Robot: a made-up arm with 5 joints.
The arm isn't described. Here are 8 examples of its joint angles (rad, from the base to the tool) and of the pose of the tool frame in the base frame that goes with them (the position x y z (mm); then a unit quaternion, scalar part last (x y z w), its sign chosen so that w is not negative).
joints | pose
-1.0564 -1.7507 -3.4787 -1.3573 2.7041 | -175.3 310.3 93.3 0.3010 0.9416 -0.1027 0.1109
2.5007 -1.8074 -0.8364 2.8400 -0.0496 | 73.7 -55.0 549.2 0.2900 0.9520 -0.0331 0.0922
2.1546 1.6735 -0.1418 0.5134 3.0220 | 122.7 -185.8 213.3 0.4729 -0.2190 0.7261 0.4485
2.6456 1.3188 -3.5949 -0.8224 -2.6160 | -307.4 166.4 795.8 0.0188 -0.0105 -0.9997 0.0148
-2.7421 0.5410 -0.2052 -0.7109 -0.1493 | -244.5 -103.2 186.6 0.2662 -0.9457 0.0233 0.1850
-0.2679 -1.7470 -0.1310 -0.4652 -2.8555 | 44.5 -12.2 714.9 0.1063 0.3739 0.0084 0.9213
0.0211 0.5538 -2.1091 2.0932 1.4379 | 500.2 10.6 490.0 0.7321 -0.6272 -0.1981 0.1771
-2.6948 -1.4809 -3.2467 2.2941 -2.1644 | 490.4 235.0 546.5 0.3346 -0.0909 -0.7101 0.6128
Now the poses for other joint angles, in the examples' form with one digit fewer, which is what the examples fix.
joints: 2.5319 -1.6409 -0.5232 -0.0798 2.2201
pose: -5 4 810 -0.429 -0.067 0.650 0.624
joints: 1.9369 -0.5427 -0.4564 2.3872 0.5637
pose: -38 100 403 0.594 0.487 -0.202 0.607
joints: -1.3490 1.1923 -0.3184 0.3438 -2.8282
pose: -7 30 57 -0.606 -0.553 -0.283 0.497
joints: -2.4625 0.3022 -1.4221 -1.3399 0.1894
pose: -335 -270 702 0.081 -0.324 0.397 0.855
